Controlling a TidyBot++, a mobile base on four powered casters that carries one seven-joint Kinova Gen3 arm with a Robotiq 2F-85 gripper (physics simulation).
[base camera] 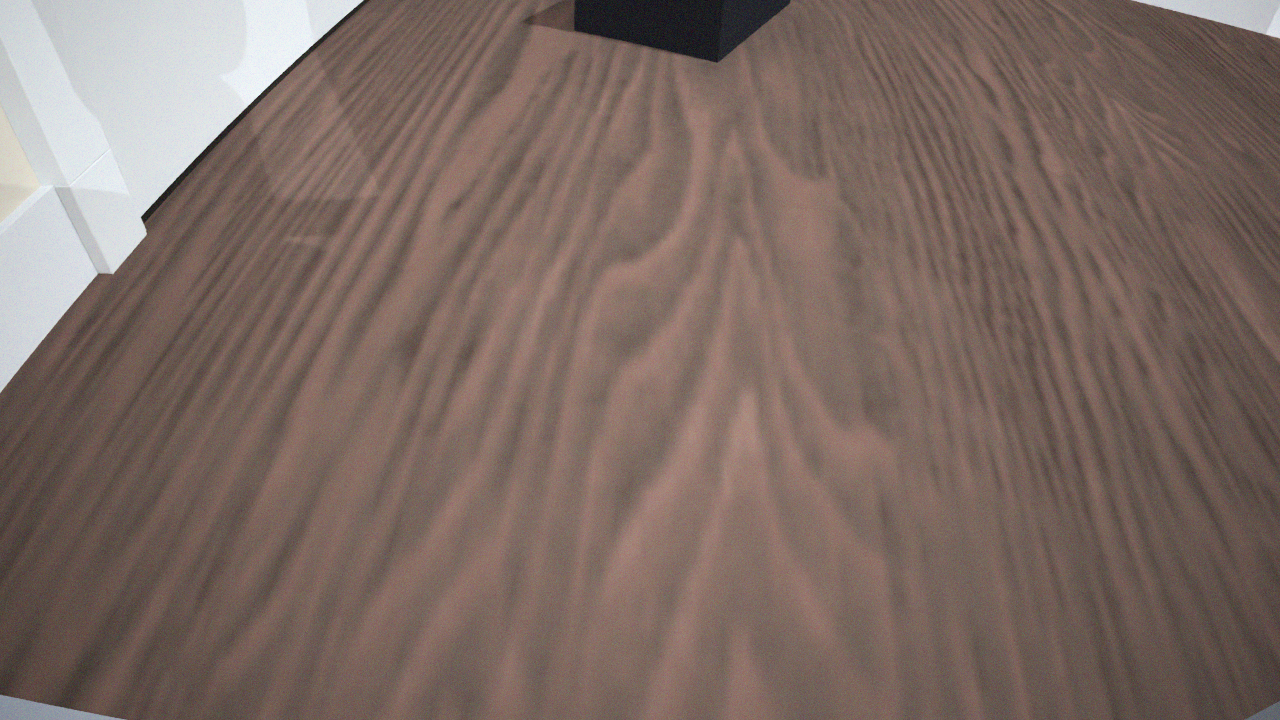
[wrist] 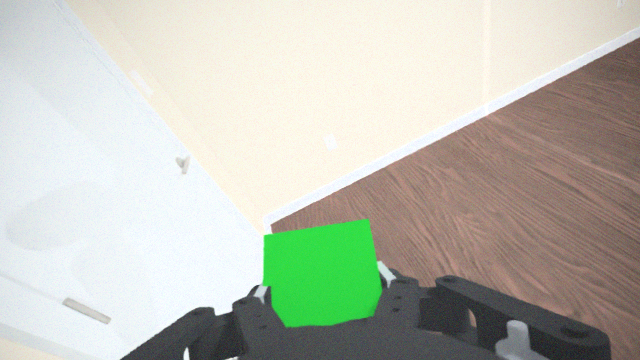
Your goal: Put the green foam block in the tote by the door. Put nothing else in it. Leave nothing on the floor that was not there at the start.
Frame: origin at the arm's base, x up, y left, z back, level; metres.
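Seen in the pictures: gripper, fingertip midpoint: (wrist: 325, 284).
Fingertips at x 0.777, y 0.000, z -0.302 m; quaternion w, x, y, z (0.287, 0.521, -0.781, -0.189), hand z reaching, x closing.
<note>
Offsets run from my fingertips to a thing's top centre. "*": to the spot under its first point. Level surfaces: height alone.
The green foam block {dx +0.041, dy +0.005, dz +0.020 m} (wrist: 322, 275) is held between the fingers of my gripper (wrist: 325, 284), at the bottom middle of the wrist view. My gripper is shut on it, and the block is up off the floor. The black tote {* dx -1.139, dy -0.022, dz -0.679 m} (base camera: 657, 22) stands on the floor at the top edge of the base camera view, a little right of the middle. Its lower part shows and its inside is out of view. The tote does not show in the wrist view. The white door (wrist: 100, 200) fills the left side of the wrist view.
The wooden floor {dx -1.174 m} (base camera: 626, 402) (wrist: 525, 175) runs up to a cream wall (wrist: 325, 75) with a white baseboard (wrist: 425, 142). In the base camera view, white door and trim surfaces (base camera: 161, 89) stand along the left side, and a pale edge shows at the top right corner.
</note>
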